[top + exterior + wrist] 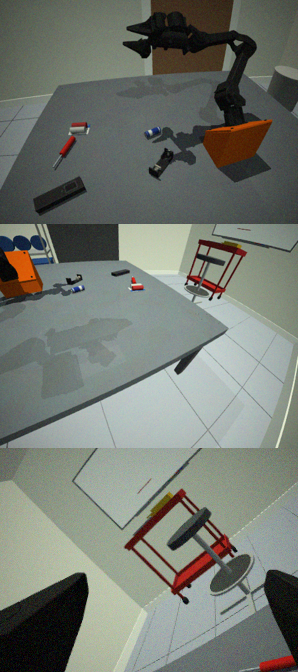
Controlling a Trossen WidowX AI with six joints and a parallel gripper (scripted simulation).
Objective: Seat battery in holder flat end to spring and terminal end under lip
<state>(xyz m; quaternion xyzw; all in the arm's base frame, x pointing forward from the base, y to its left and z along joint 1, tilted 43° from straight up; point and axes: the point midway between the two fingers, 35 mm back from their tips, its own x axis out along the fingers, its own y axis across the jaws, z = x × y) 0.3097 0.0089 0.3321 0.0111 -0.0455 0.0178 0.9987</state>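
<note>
My gripper tip is 360 mm above the battery, 70 mm to the right of it and 60 mm past it. Also, from my gripper tip: black remote: 360 mm below, 300 mm ahead, 250 mm to the left; red-handled screwdriver: 360 mm below, 300 mm ahead, 80 mm to the left.
</note>
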